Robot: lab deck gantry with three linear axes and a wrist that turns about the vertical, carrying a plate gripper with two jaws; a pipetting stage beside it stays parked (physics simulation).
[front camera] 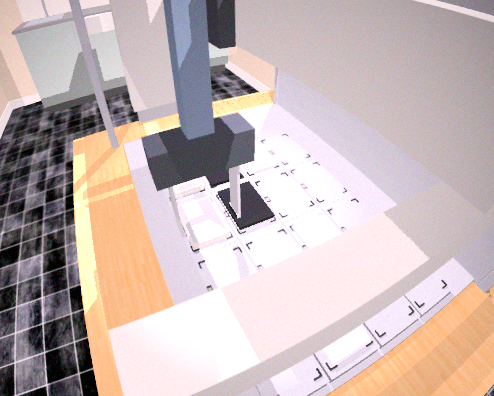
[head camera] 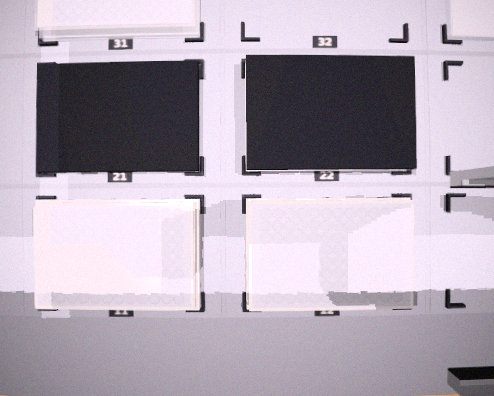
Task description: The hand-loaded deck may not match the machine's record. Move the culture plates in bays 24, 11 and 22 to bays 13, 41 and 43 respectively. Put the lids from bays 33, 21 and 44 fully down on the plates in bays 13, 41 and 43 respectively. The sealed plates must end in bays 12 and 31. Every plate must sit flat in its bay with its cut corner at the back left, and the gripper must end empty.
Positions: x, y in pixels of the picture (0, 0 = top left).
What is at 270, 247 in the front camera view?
A bay 23.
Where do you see a bay 42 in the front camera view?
321, 184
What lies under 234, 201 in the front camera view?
My gripper.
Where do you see a bay 41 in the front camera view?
286, 149
